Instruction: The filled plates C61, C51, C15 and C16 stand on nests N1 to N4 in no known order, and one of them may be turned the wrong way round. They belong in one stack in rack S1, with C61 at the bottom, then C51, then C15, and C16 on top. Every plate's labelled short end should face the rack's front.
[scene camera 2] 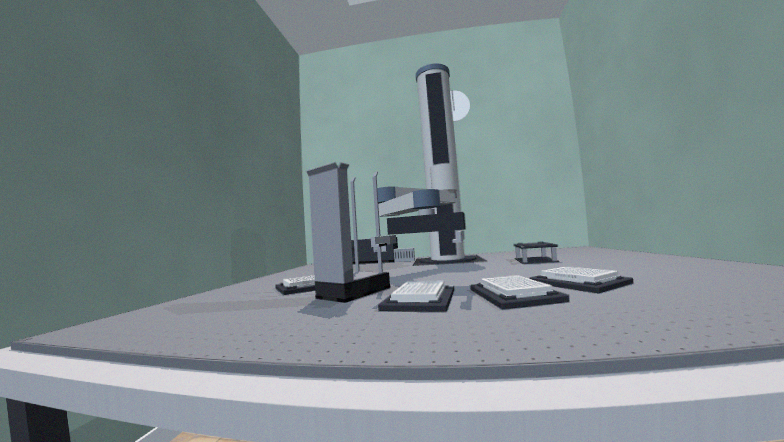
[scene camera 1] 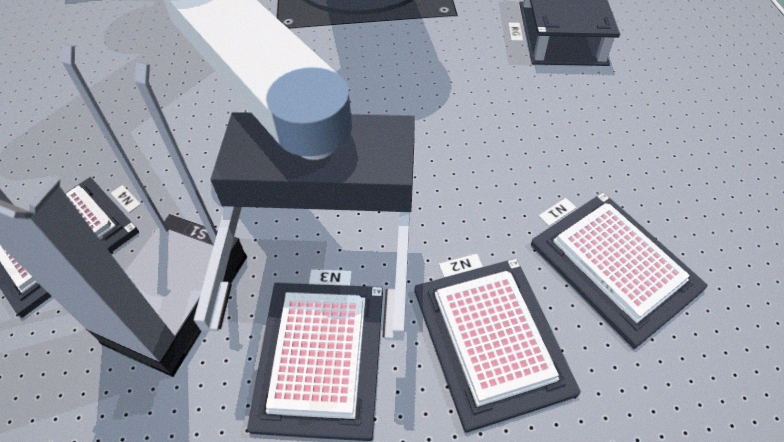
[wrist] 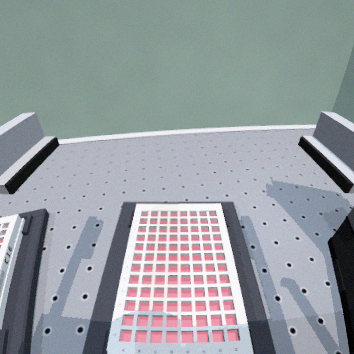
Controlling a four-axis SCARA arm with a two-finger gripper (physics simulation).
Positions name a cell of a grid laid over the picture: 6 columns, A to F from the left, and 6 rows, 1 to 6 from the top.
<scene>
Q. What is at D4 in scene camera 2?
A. A nest N3.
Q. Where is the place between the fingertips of my gripper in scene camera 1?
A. At C5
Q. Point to a nest N3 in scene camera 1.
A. C6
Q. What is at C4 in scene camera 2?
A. A grey rack wall.
</scene>
